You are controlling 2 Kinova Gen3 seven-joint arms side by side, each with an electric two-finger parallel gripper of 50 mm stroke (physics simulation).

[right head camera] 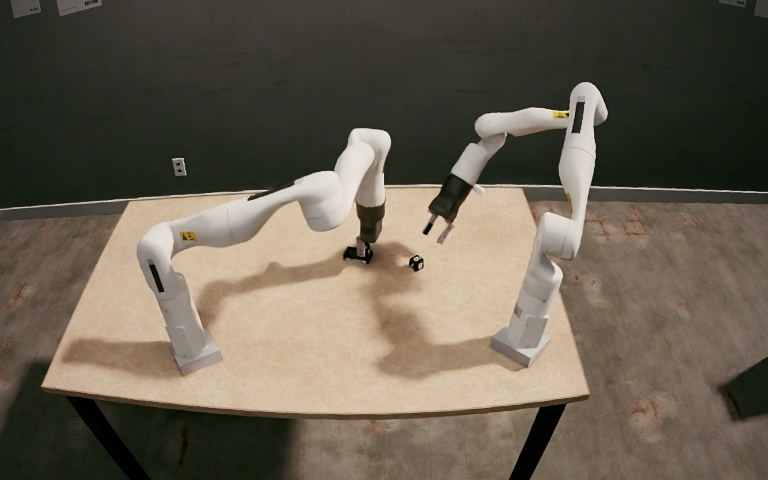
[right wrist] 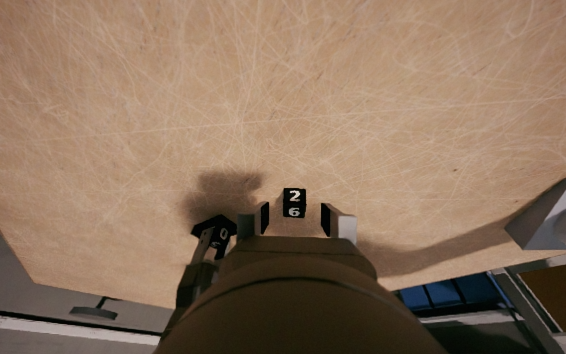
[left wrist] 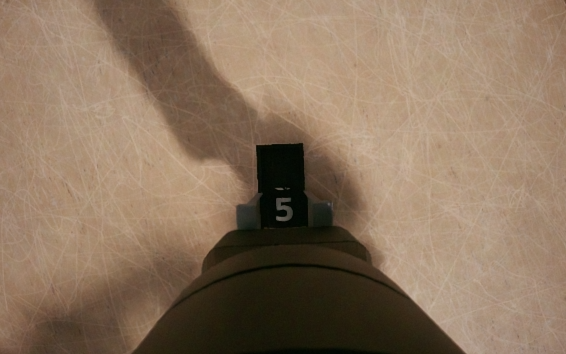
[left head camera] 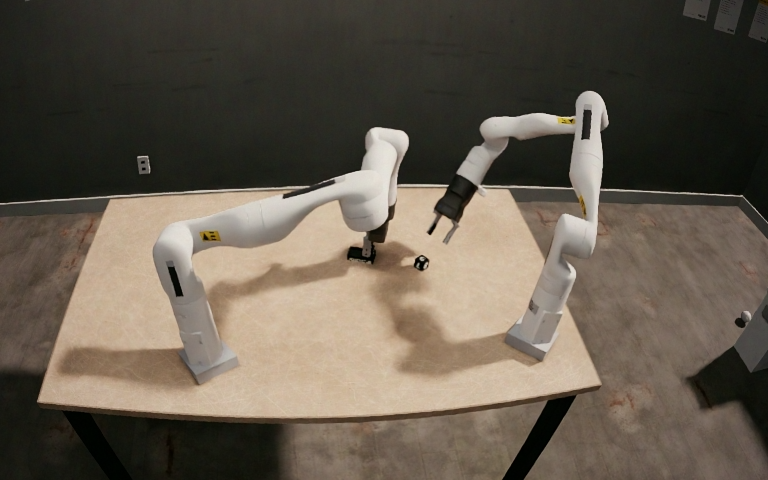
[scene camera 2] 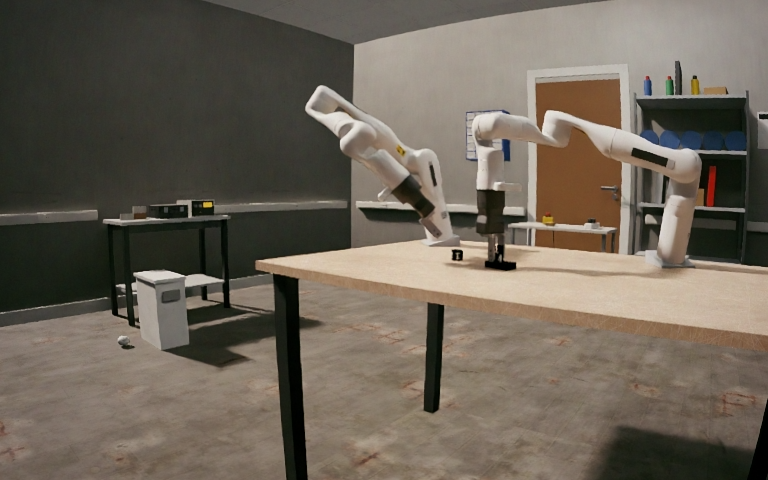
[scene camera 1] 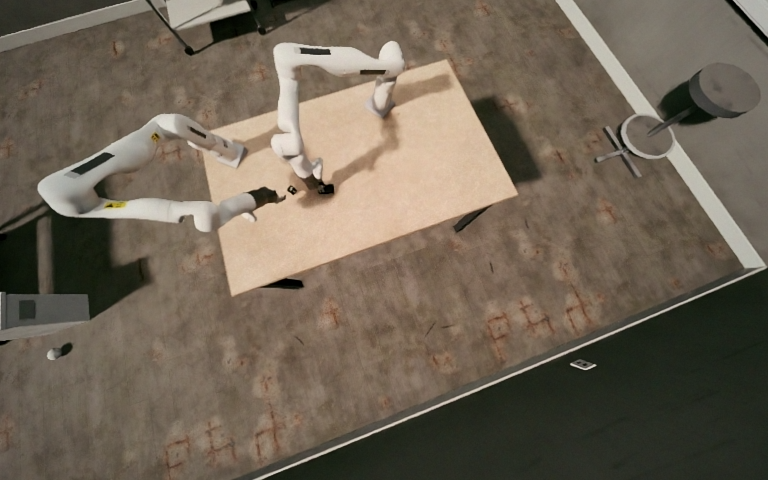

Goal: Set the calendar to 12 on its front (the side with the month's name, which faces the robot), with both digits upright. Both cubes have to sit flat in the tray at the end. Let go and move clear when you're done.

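Frame: origin at the left arm's base, x left, y back, z up, level; millimetres.
Where they show: left gripper, fingertip midpoint: [right head camera: 363, 251] [right wrist: 217, 234] [left wrist: 283, 204] [left head camera: 367, 251] [scene camera 2: 496, 258] [scene camera 1: 322, 188]; right gripper, fingertip midpoint: [right head camera: 431, 238] [right wrist: 294, 213] [left head camera: 436, 238] [scene camera 2: 438, 235] [scene camera 1: 280, 194]; left arm's base at its link origin: [right head camera: 193, 347] [left head camera: 206, 353] [scene camera 2: 670, 257] [scene camera 1: 380, 102]; right arm's base at its link origin: [right head camera: 522, 337] [left head camera: 534, 333] [scene camera 2: 440, 238] [scene camera 1: 230, 153].
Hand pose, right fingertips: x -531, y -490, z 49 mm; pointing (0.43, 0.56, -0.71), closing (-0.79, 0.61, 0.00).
Each offset is from my right fingertips to the top centre of the thing. Level surfaces: height alone.
The black calendar tray [left head camera: 355, 255] [right head camera: 351, 256] [scene camera 2: 509, 265] [left wrist: 280, 165] stands on the table, white lettering facing the robot. My left gripper [right head camera: 363, 249] [left wrist: 283, 204] points down and is shut on a black cube {dx +184, dy +31, dz -31 mm} [left wrist: 283, 209] [right wrist: 223, 233] with 5 on top and 0 on a side. It holds the cube at the tray's right end in the head views; whether the cube touches the tray floor is hidden. A second black cube {dx +33, dy +44, dz -41 mm} [left head camera: 421, 262] [right head camera: 416, 262] [scene camera 1: 291, 190] [scene camera 2: 457, 255] [right wrist: 294, 202] lies on the table, showing 2 and 6. My right gripper [left head camera: 439, 236] [right head camera: 433, 236] [right wrist: 294, 213] is open, tilted above it.
The left arm reaches across the table {dz -71 mm} [left head camera: 283, 367] [right head camera: 271, 362] to the tray. The right forearm slants down from the right in the head views, its gripper near the left one. Shadows fall around the tray and the loose cube.
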